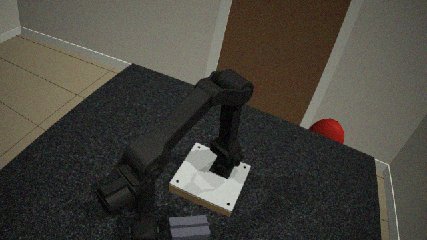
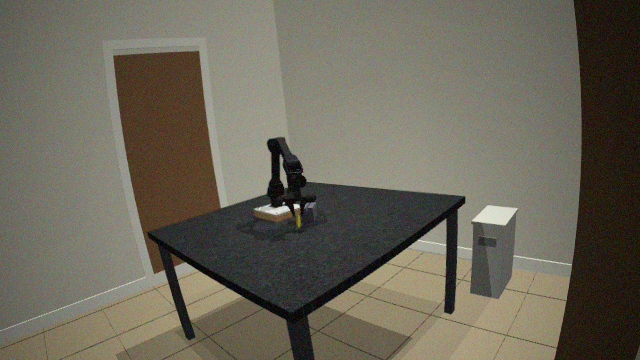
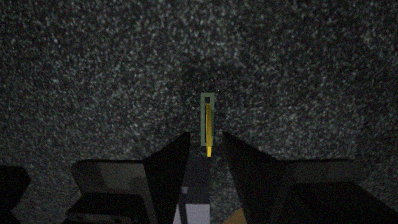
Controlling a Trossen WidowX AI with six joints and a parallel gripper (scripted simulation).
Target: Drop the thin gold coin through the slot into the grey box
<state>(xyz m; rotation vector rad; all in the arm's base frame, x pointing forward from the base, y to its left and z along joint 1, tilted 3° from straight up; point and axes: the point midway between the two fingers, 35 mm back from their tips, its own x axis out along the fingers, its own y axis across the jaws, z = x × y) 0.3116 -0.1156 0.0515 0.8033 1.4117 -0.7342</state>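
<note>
Right now my gripper tip is 2 cm above the gold coin and 1 cm past it.
</note>
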